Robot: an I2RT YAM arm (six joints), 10 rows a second.
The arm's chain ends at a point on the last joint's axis. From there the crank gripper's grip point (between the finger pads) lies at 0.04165 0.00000 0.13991 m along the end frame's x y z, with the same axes.
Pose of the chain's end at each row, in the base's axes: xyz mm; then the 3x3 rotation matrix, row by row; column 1 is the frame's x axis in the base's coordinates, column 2 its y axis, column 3 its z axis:
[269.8 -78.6 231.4], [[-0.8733 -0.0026 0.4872], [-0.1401 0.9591 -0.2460], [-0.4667 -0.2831 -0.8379]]
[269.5 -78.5 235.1], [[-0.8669 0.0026 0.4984], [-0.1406 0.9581 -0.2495], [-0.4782 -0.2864 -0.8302]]
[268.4 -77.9 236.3], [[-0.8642 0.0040 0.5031], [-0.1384 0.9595 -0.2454], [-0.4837 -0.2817 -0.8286]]
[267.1 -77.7 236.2], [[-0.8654 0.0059 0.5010], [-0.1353 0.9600 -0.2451], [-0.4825 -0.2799 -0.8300]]
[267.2 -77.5 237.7], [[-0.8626 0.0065 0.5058], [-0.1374 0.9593 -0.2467], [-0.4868 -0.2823 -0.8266]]
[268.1 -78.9 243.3], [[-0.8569 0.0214 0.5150], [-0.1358 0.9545 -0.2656], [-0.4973 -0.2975 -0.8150]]
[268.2 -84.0 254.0], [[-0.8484 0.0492 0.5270], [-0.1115 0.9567 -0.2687], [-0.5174 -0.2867 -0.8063]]
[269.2 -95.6 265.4], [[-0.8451 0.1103 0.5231], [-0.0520 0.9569 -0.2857], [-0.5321 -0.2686 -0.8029]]
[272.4 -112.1 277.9], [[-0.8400 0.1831 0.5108], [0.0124 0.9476 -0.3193], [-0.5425 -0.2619 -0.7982]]
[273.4 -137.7 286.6], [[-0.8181 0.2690 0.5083], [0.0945 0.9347 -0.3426], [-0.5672 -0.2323 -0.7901]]
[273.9 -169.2 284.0], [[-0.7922 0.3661 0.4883], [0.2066 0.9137 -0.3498], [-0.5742 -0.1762 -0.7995]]
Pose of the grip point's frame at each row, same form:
[301.6 -118.9 94.7], [[-0.8733 -0.0026 0.4872], [-0.1401 0.9591 -0.2460], [-0.4667 -0.2831 -0.8379]]
[303.1 -119.3 99.0], [[-0.8669 0.0026 0.4984], [-0.1406 0.9581 -0.2495], [-0.4782 -0.2864 -0.8302]]
[302.8 -118.0 100.2], [[-0.8642 0.0040 0.5031], [-0.1384 0.9595 -0.2454], [-0.4837 -0.2817 -0.8286]]
[301.2 -117.6 100.0], [[-0.8654 0.0059 0.5010], [-0.1353 0.9600 -0.2451], [-0.4825 -0.2799 -0.8300]]
[302.0 -117.7 101.8], [[-0.8626 0.0065 0.5058], [-0.1374 0.9593 -0.2467], [-0.4868 -0.2823 -0.8266]]
[304.5 -121.7 108.6], [[-0.8569 0.0214 0.5150], [-0.1358 0.9545 -0.2656], [-0.4973 -0.2975 -0.8150]]
[306.6 -126.2 119.6], [[-0.8484 0.0492 0.5270], [-0.1115 0.9567 -0.2687], [-0.5174 -0.2867 -0.8063]]
[307.2 -137.7 130.9], [[-0.8451 0.1103 0.5231], [-0.0520 0.9569 -0.2857], [-0.5321 -0.2686 -0.8029]]
[308.9 -156.3 143.6], [[-0.8400 0.1831 0.5108], [0.0124 0.9476 -0.3193], [-0.5425 -0.2619 -0.7982]]
[310.4 -181.7 152.4], [[-0.8181 0.2690 0.5083], [0.0945 0.9347 -0.3426], [-0.5672 -0.2323 -0.7901]]
[309.2 -209.5 148.2], [[-0.7922 0.3661 0.4883], [0.2066 0.9137 -0.3498], [-0.5742 -0.1762 -0.7995]]

